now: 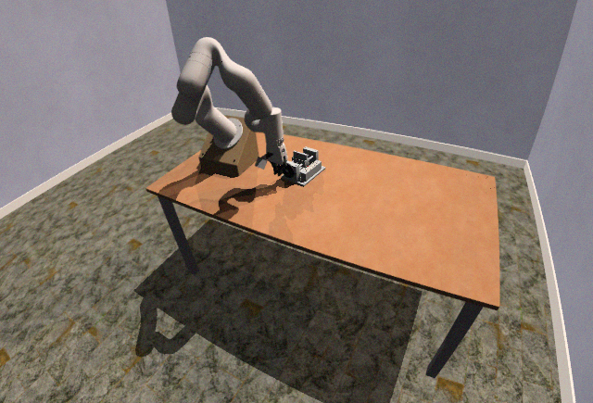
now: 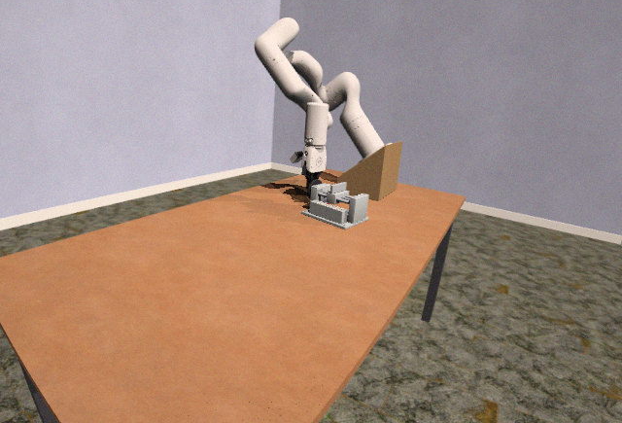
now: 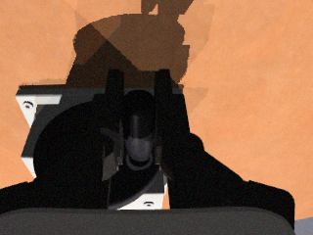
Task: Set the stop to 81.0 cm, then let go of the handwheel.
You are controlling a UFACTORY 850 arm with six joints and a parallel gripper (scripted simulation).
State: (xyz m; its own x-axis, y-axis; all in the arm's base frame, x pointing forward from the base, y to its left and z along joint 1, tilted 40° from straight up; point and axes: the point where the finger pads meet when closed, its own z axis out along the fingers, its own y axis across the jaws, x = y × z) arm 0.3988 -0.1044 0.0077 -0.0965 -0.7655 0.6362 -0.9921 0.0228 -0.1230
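The grey stop fixture lies 5 cm ahead of my hand and 14 cm to the left of it. Also, from my hand: handwheel 1 cm ahead, 2 cm to the left.
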